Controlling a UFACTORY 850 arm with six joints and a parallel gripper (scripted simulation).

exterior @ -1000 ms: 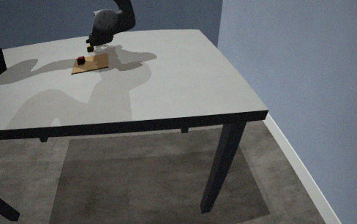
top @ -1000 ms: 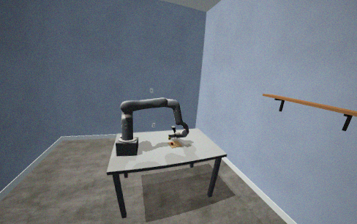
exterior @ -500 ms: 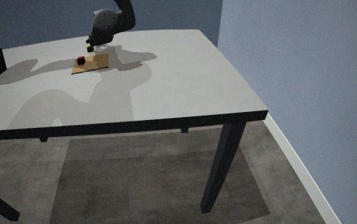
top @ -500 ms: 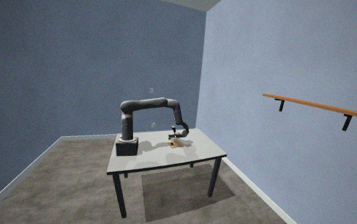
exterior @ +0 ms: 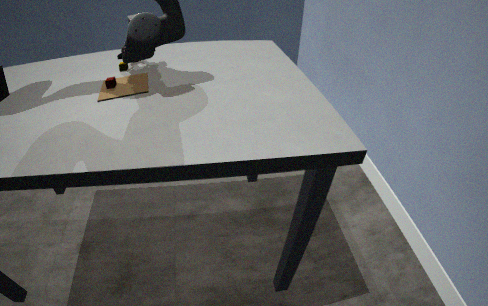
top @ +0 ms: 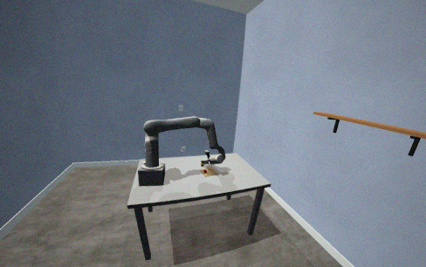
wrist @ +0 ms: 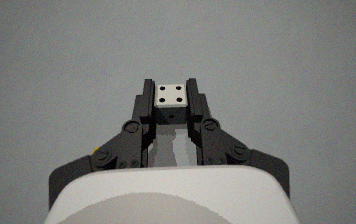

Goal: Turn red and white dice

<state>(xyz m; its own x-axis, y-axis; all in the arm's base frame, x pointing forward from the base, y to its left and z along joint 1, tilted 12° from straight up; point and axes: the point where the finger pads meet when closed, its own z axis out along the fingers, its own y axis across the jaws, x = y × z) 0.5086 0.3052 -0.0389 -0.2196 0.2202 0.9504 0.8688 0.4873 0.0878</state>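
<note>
Now: the yellow die 2 cm behind my hand, 6 cm to the right of it and 1 cm below it. Also, from my hand: tan mat: 3 cm ahead, 19 cm to the right, 2 cm below; then white die: 1 cm to the left, 1 cm below; then red die: 20 cm to the right, 1 cm below.
</note>
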